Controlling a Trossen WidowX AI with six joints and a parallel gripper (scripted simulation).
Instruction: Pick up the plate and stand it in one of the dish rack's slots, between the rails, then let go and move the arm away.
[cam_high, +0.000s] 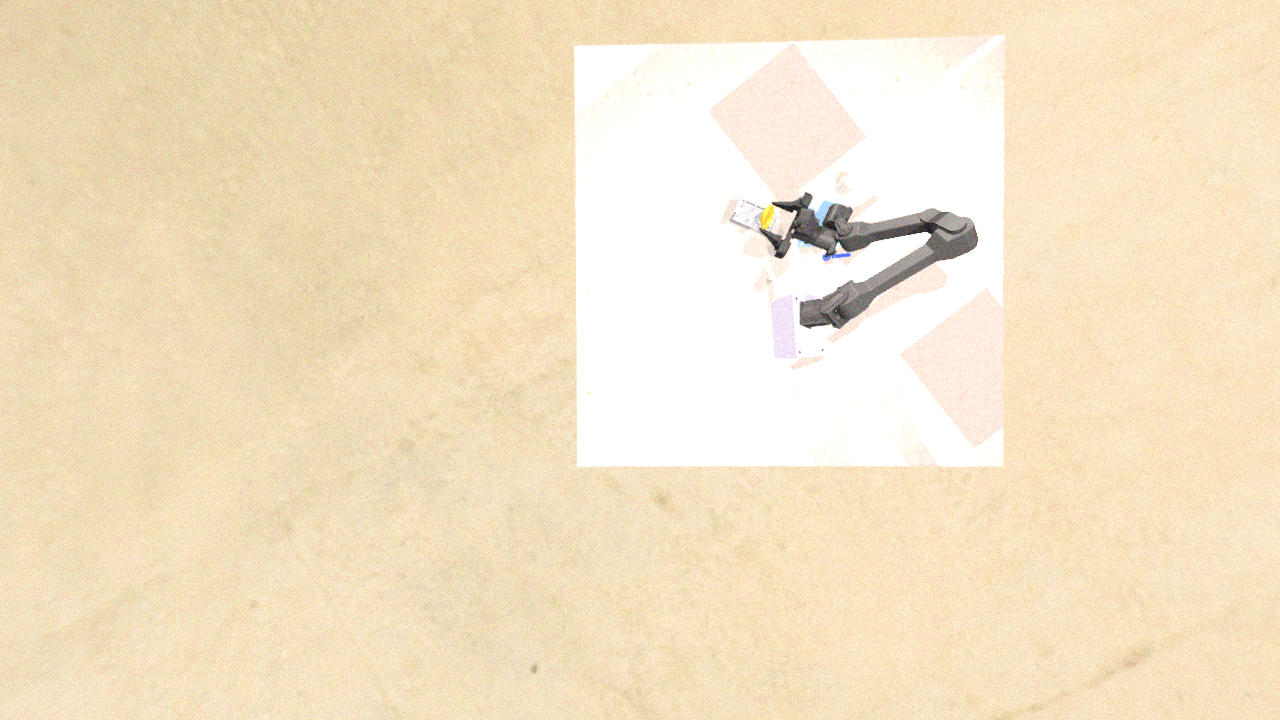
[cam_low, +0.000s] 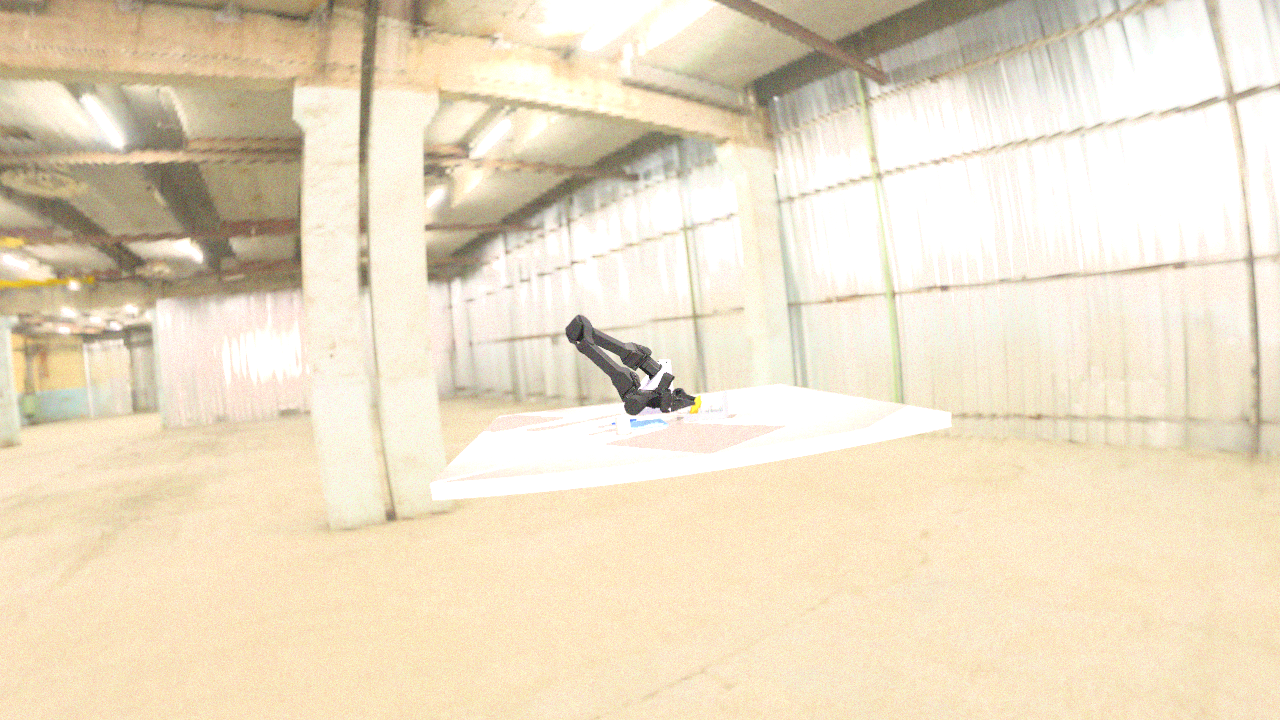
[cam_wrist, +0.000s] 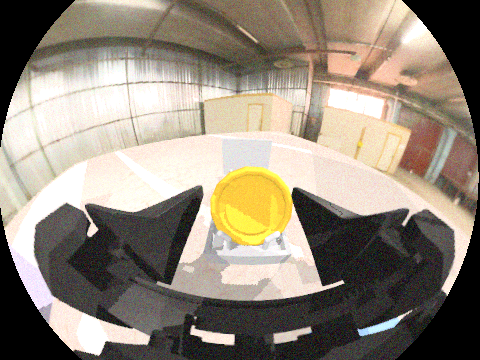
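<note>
Now: gripper tip 10 mm to the left of the yellow plate and 10 mm above it. Also, from my gripper tip: light blue mat 10 mm ahead, 180 mm to the right, 50 mm below; then blue utensil 90 mm behind, 230 mm to the right, 50 mm below; then grey dish rack 10 mm ahead, 20 mm to the left, 30 mm below.
</note>
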